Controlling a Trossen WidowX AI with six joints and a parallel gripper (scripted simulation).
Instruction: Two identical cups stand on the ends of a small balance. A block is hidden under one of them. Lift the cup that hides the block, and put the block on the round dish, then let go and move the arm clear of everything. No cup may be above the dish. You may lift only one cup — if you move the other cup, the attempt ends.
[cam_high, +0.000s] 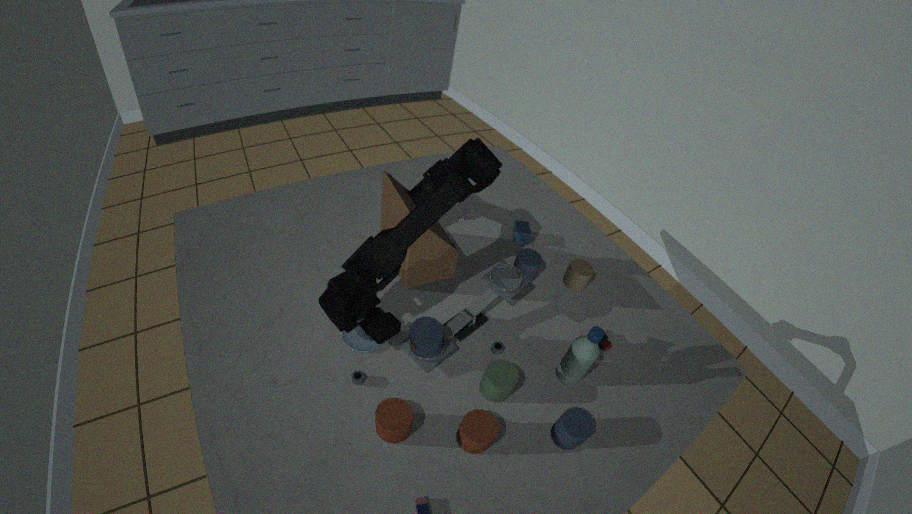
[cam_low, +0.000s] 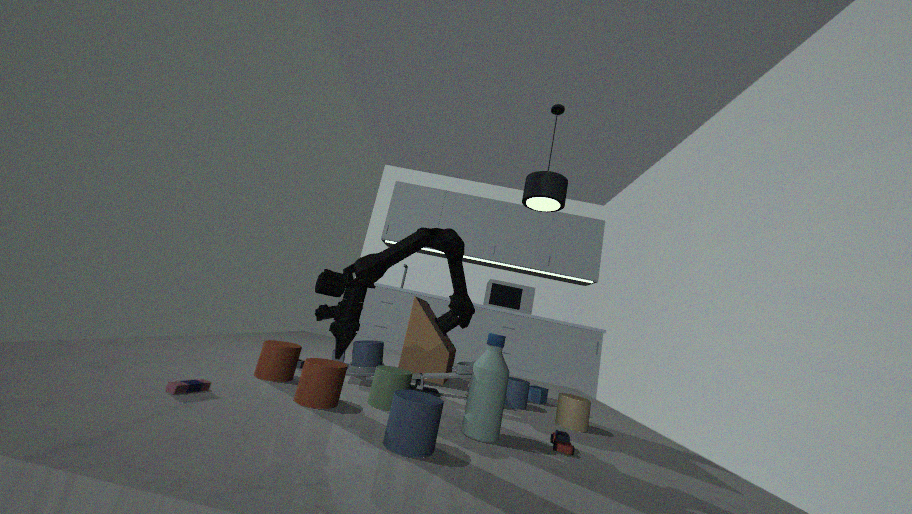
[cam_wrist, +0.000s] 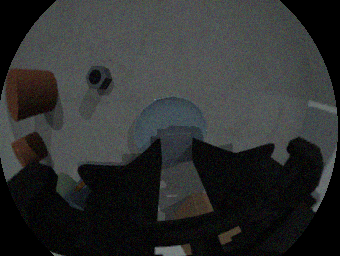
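Right now the grey-blue block is 1 cm above my gripper tip. The rest, counted from my gripper tip: small balance (23 cm to the left, 8 cm ahead); green cylinder (24 cm ahead, 20 cm to the left, 1 cm above); round dish (2 cm below).
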